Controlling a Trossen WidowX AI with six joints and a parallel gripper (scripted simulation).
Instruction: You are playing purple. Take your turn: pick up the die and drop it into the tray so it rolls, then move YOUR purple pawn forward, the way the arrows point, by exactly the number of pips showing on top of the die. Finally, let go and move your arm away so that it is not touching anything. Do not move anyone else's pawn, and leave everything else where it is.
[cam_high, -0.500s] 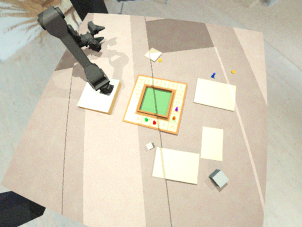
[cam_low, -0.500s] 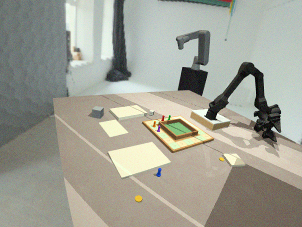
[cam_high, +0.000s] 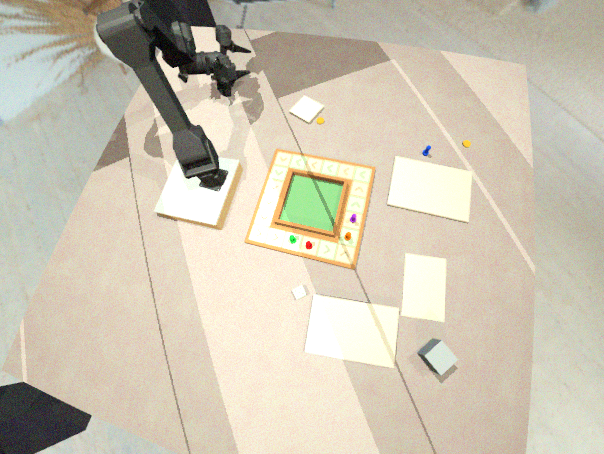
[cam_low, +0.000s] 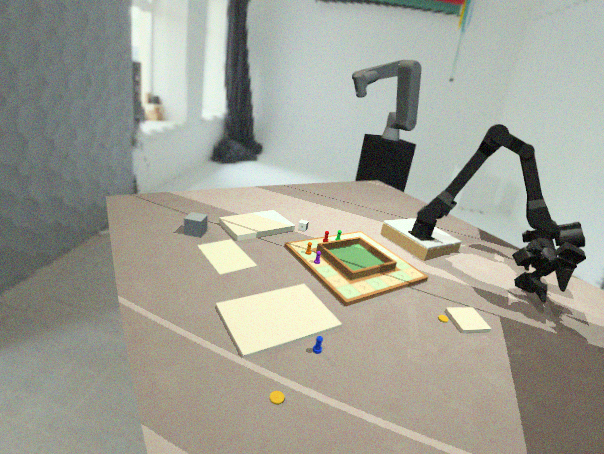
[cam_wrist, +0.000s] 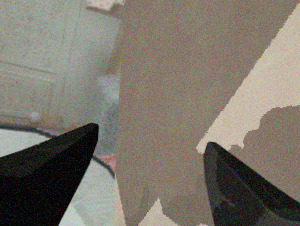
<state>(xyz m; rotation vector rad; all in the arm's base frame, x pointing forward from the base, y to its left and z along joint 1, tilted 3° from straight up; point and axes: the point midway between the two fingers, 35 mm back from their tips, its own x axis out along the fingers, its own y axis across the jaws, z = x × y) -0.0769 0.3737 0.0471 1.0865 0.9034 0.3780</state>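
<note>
Now: the purple pawn 44 cm ahead of my gripper tip, 38 cm to the right of it and 5 cm below it. Also, from my gripper tip: green tray: 37 cm to the right, 33 cm ahead, 7 cm below; blue pawn: 58 cm ahead, 12 cm to the right, 6 cm below; green pawn: 48 cm to the right, 31 cm ahead, 5 cm below.
</note>
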